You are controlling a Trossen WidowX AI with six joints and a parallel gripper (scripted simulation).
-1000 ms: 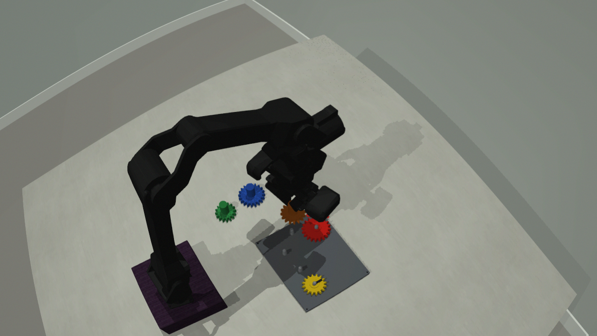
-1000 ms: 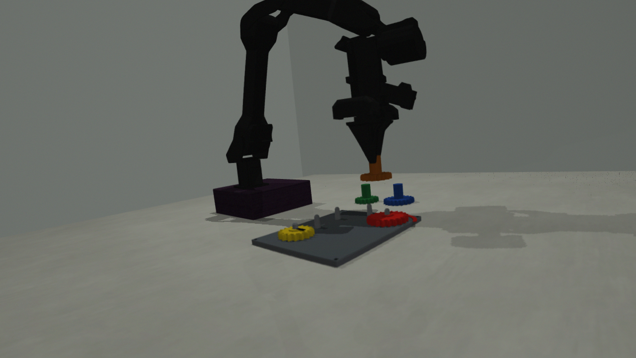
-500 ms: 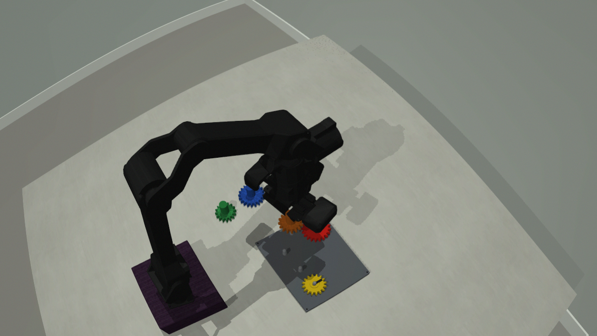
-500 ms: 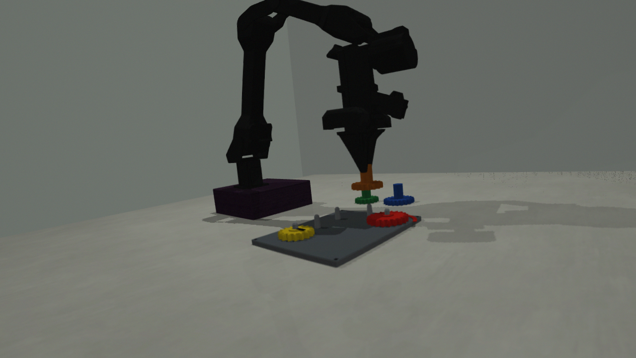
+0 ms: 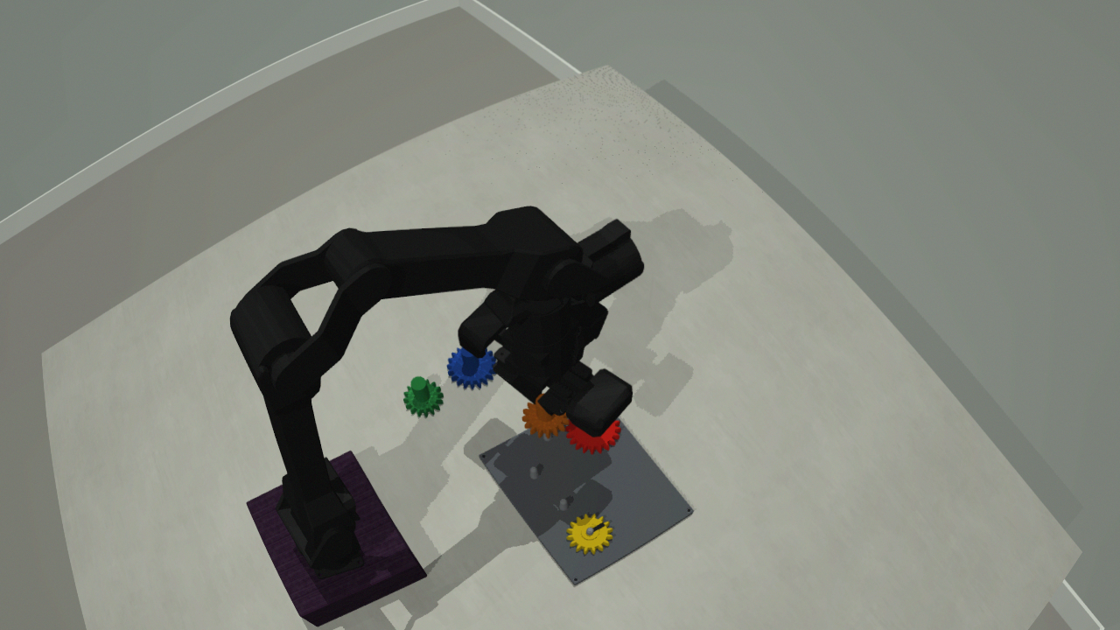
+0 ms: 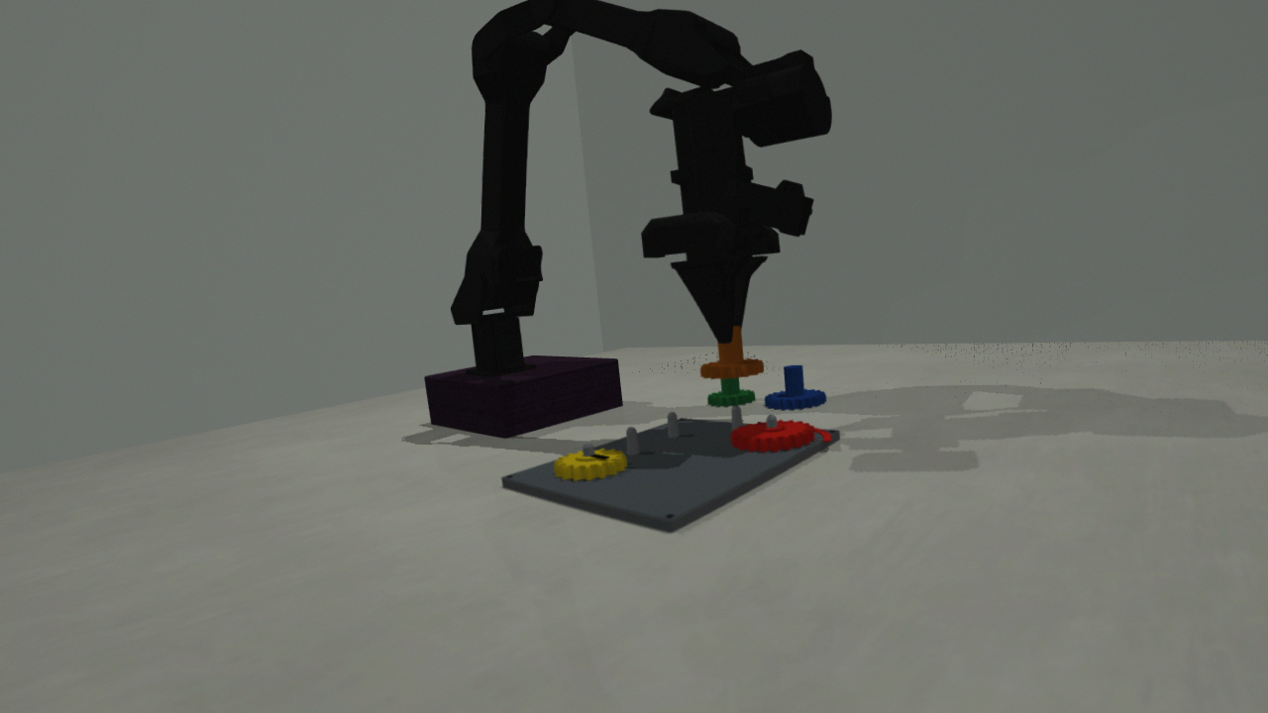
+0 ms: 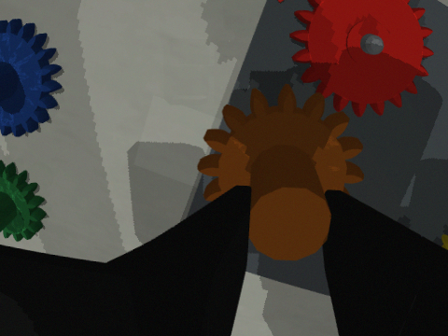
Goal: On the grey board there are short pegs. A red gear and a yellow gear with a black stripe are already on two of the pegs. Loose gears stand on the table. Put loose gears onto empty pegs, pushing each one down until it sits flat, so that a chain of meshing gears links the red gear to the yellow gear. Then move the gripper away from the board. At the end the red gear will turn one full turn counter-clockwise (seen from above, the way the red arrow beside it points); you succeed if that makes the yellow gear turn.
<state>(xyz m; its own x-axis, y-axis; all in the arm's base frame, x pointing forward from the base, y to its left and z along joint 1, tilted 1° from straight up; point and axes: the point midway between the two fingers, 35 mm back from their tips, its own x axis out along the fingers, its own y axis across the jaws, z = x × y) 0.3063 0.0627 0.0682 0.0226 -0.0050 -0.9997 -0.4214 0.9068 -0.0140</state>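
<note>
Right now my gripper tip is 50 mm short of the red gear, 20 mm to the left of it and 70 mm above it. The rest, counted from my gripper tip: orange gear: 10 mm below; blue gear: 40 mm behind, 140 mm to the left, 70 mm below; red arrow: 70 mm ahead, 20 mm to the left, 80 mm below.
</note>
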